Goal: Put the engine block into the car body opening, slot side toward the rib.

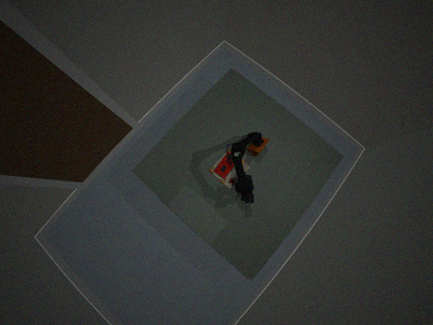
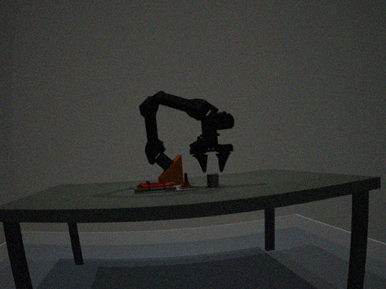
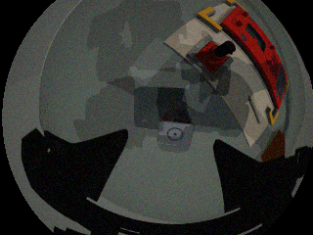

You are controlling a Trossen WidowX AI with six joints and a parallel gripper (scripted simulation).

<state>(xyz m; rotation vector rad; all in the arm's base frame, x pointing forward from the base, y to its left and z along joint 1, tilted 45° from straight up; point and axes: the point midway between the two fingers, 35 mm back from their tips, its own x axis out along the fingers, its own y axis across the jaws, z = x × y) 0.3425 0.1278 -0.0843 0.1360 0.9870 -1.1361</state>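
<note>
The engine block lies 30 mm below my gripper tip and 10 mm behind it.
</note>
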